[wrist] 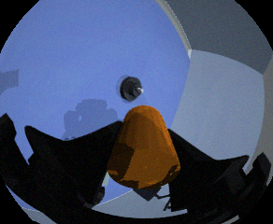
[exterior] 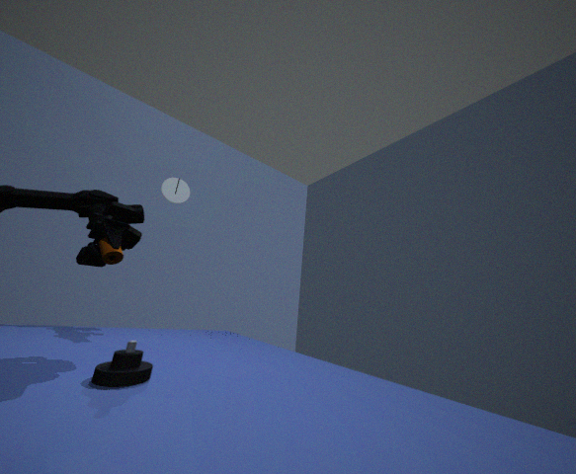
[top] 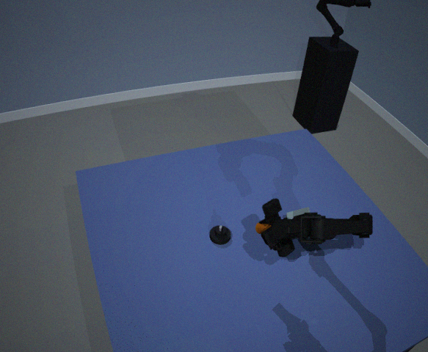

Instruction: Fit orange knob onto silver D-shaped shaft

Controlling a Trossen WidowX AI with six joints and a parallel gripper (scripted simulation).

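Right now my gripper tip is 2 cm to the right of the orange knob, 2 cm below it and 1 cm past it. From my gripper tip the other things lie so: round pedestal (19 cm below, 17 cm to the right, 7 cm ahead).
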